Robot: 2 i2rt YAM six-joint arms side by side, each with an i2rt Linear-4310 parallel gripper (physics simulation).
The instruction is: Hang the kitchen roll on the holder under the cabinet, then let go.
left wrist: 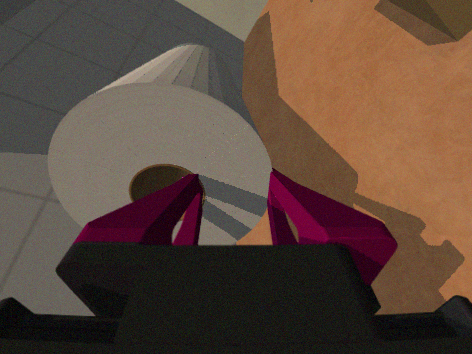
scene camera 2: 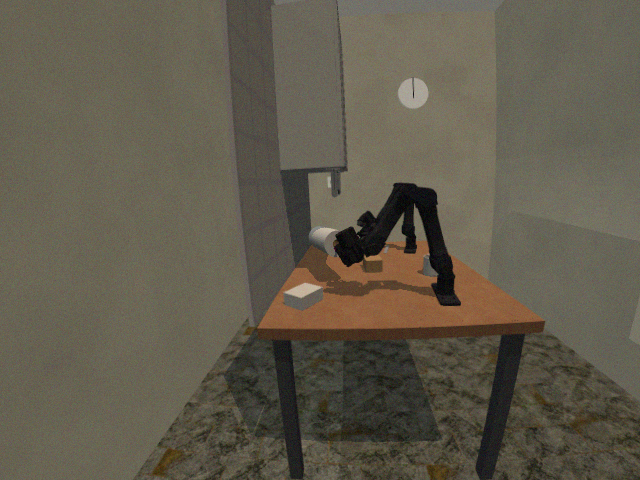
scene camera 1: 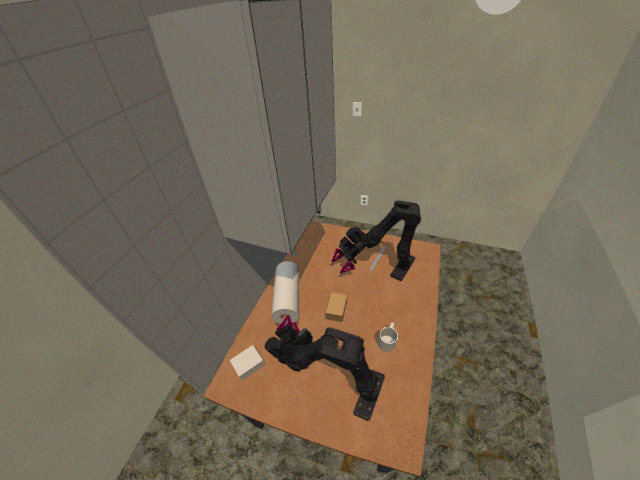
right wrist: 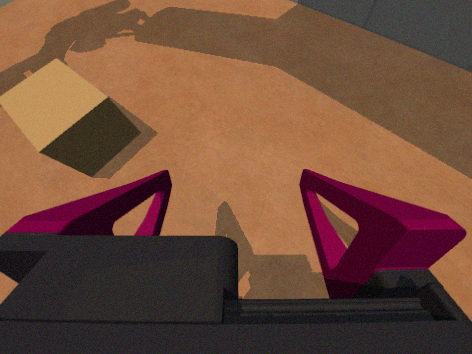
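Pixels of known places: left gripper, between the fingertips: (left wrist: pixel 235 176) (scene camera 2: pixel 340 250) (scene camera 1: pixel 290 318); right gripper, between the fingertips: (scene camera 1: pixel 336 267) (right wrist: pixel 235 176); left arm's base, origin of its link: (scene camera 2: pixel 444 294) (scene camera 1: pixel 369 394); right arm's base, origin of its link: (scene camera 2: pixel 410 249) (scene camera 1: pixel 403 267).
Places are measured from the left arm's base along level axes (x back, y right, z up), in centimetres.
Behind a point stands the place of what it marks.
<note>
The white kitchen roll (scene camera 1: pixel 285 294) {z 23.0, x -45.7, y 17.4 cm} (scene camera 2: pixel 322 237) {z 20.3, x -49.3, y 12.1 cm} (left wrist: pixel 115 130) {z 21.0, x -40.3, y 11.7 cm} is held above the table, lower than the cabinet, its near end facing the left gripper. My left gripper (scene camera 1: pixel 290 321) {z 14.4, x -41.5, y 12.1 cm} (left wrist: pixel 235 176) {z 14.4, x -41.5, y 12.1 cm} is shut on the roll's end wall, one finger at the core hole and the other at the outer edge. The holder (scene camera 2: pixel 335 183) {z 43.1, x -45.1, y 28.0 cm} shows as a grey bracket under the cabinet (scene camera 1: pixel 222 129) {z 94.0, x -53.6, y 16.8 cm} (scene camera 2: pixel 310 87) {z 84.7, x -52.2, y 16.9 cm}; the roll is apart from it and lower. My right gripper (scene camera 1: pixel 342 262) {z 6.4, x -37.7, y 52.7 cm} (right wrist: pixel 235 176) {z 6.4, x -37.7, y 52.7 cm} is open and empty above the table's far part in scene camera 1.
A tan box (scene camera 1: pixel 336 305) {z 6.0, x -28.2, y 31.0 cm} (scene camera 2: pixel 372 264) {z 4.0, x -28.3, y 25.9 cm} (right wrist: pixel 52 105) {z 6.0, x -28.5, y 33.4 cm} stands mid-table. A white box (scene camera 1: pixel 247 361) {z 5.0, x -51.9, y -10.4 cm} (scene camera 2: pixel 302 296) {z 5.0, x -51.4, y -16.4 cm} lies near the left edge. A grey mug (scene camera 1: pixel 387 338) {z 0.8, x -0.8, y 26.6 cm} (scene camera 2: pixel 428 266) {z 4.7, x -2.8, y 21.1 cm} stands to the right. The tiled wall (scene camera 1: pixel 139 206) {z 82.8, x -65.7, y -7.9 cm} borders the table (scene camera 1: pixel 310 408) {z 0.0, x -19.6, y -14.8 cm}.
</note>
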